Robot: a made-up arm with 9 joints. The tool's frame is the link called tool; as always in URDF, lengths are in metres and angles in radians. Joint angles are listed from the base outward. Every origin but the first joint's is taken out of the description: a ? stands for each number. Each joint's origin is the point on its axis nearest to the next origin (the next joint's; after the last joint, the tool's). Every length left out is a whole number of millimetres.
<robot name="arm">
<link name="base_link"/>
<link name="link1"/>
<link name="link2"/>
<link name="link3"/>
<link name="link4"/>
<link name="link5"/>
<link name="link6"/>
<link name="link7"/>
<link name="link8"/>
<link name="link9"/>
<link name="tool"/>
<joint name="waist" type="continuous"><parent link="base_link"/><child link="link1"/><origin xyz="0 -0.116 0.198"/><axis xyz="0 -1 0"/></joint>
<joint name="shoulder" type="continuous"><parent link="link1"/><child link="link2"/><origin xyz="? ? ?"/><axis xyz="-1 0 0"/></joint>
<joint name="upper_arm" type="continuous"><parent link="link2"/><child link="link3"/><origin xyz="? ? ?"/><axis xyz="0 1 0"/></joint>
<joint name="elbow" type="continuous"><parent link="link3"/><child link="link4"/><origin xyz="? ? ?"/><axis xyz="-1 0 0"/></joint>
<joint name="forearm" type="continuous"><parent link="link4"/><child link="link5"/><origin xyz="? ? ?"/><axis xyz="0 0 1"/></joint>
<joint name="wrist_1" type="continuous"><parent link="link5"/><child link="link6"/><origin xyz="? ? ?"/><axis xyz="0 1 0"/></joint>
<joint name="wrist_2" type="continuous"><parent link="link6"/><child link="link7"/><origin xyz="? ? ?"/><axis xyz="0 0 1"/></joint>
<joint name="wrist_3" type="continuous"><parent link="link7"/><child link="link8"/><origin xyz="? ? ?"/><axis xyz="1 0 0"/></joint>
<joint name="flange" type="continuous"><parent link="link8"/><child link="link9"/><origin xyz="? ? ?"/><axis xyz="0 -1 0"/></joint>
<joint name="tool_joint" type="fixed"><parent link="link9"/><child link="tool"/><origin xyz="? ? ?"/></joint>
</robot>
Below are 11 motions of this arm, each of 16 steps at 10 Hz.
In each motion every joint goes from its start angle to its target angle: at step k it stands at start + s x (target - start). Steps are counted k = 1, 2, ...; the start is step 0. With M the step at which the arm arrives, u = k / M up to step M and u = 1 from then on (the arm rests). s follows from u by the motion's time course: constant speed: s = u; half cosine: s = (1 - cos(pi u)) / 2; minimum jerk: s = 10 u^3 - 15 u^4 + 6 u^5.
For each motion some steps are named. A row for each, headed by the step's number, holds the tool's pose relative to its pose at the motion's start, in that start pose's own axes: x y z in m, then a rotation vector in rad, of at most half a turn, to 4 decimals.
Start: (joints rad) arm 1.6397 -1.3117 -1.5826 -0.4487 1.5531 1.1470 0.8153 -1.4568 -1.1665
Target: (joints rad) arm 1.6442 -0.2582 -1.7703 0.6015 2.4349 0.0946 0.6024 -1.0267 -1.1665
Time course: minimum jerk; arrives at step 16
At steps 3, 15, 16:
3: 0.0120 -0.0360 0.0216 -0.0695 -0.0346 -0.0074
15: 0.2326 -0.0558 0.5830 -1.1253 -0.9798 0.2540
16: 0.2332 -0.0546 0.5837 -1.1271 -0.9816 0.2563

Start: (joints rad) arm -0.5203 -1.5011 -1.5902 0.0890 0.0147 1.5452 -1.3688 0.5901 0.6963
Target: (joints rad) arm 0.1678 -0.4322 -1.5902 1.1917 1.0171 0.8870 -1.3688 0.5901 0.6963
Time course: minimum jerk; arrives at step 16
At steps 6, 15, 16:
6: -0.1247 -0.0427 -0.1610 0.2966 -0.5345 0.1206
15: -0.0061 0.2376 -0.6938 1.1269 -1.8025 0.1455
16: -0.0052 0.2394 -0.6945 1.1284 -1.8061 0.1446

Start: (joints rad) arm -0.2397 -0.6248 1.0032 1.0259 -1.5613 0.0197 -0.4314 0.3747 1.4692
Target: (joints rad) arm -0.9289 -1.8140 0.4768 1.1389 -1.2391 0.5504 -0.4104 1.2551 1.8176
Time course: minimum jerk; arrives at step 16
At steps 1, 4, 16:
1: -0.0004 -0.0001 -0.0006 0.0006 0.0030 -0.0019
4: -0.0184 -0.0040 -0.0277 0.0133 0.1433 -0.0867
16: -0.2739 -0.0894 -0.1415 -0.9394 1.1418 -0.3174

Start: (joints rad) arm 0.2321 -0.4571 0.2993 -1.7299 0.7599 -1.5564 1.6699 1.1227 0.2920
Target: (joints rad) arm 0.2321 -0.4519 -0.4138 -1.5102 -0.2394 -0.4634 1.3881 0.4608 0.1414
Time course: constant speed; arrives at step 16
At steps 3, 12, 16:
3: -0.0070 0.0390 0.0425 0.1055 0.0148 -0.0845
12: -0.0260 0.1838 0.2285 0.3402 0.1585 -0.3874
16: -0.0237 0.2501 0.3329 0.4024 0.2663 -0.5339

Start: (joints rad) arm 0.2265 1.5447 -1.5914 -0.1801 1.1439 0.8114 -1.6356 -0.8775 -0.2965
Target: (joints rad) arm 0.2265 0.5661 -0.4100 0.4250 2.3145 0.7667 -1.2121 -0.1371 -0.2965
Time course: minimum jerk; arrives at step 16
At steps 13, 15, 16:
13: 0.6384 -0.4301 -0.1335 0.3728 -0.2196 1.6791
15: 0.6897 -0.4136 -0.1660 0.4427 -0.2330 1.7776
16: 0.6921 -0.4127 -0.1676 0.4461 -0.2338 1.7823

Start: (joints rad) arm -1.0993 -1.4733 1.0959 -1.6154 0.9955 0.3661 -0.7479 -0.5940 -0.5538
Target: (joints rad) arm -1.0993 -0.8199 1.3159 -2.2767 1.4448 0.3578 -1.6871 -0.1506 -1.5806
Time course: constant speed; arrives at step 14
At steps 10, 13, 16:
10: 0.1640 0.4304 0.0056 0.8673 0.3863 -0.0026
13: 0.2357 0.5393 0.0288 1.0877 0.3926 0.1753
16: 0.2600 0.5737 0.0404 1.1468 0.3834 0.2514

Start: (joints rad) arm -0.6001 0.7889 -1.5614 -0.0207 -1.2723 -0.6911 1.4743 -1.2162 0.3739
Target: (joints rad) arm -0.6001 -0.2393 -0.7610 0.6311 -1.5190 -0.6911 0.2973 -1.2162 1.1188
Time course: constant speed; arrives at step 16
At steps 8, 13, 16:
8: 0.7084 -0.4542 0.4951 -0.1112 0.5051 0.5191
13: 1.1430 -0.4523 0.4595 -0.1629 0.6699 0.8562
16: 1.3029 -0.3806 0.3713 -0.1722 0.7109 1.0477

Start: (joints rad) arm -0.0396 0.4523 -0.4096 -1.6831 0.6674 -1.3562 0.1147 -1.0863 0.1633
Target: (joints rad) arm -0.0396 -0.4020 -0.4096 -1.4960 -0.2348 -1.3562 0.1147 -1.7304 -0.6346
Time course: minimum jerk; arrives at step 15
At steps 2, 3, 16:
2: 0.0020 0.0055 0.0079 -0.0305 0.0181 -0.0085
3: 0.0063 0.0171 0.0236 -0.0914 0.0558 -0.0269
16: 0.2191 0.3291 0.2425 -1.3103 1.3008 -0.8930

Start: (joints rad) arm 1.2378 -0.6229 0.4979 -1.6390 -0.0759 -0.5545 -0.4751 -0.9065 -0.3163
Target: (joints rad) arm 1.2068 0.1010 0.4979 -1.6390 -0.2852 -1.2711 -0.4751 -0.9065 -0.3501
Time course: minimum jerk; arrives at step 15
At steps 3, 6, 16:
3: -0.0135 0.0246 -0.0349 0.0150 -0.0507 -0.0512
6: -0.0333 0.1386 -0.1986 0.0875 -0.2906 -0.2686
16: 0.2254 0.3848 -0.5695 0.3134 -1.0135 -0.7318

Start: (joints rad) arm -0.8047 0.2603 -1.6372 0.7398 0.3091 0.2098 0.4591 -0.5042 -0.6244
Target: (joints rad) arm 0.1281 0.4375 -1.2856 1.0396 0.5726 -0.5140 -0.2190 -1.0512 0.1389
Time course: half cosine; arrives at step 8
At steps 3, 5, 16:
3: -0.0777 0.2656 0.0254 -0.2690 -0.2842 -0.5062
5: 0.0032 0.5666 -0.0026 -0.7151 -0.5605 -1.0150
16: 0.1560 0.7147 -0.0387 -1.1368 -0.6912 -1.3128

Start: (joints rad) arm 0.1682 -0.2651 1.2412 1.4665 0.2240 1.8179 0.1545 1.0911 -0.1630
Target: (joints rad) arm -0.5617 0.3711 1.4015 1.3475 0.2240 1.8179 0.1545 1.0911 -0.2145
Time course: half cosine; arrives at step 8
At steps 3, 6, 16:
3: 0.0009 0.3231 0.1133 -0.1749 0.1365 -0.2610
6: 0.1406 0.8994 0.1258 -0.4427 0.3037 -0.7628
16: 0.2029 1.0382 0.0896 -0.5026 0.3299 -0.9052

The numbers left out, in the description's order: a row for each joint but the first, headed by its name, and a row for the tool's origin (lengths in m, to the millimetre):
shoulder: 0.198 0 -0.149
upper_arm: 0 -0.144 0.036
elbow: -0.297 0 0.327
forearm: 0 -0.116 -0.127
wrist_1: 0.134 -0.352 0
wrist_2: 0.09 0 0.142
wrist_3: -0.612 -0.022 0
flange: 0 -0.09 -0.027
tool: -0.038 0 0.172

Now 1 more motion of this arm.
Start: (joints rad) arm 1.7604 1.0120 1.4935 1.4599 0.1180 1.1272 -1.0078 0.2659 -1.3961
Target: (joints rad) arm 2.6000 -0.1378 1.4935 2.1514 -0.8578 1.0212 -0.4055 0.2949 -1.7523
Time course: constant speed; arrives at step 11
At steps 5, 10, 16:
5: 0.4098 0.0072 0.0132 0.1620 0.3141 0.8474
10: 0.7762 0.3804 -0.2289 0.3956 0.5053 1.8146
16: 0.7968 0.5003 -0.2871 0.4675 0.5050 2.0101

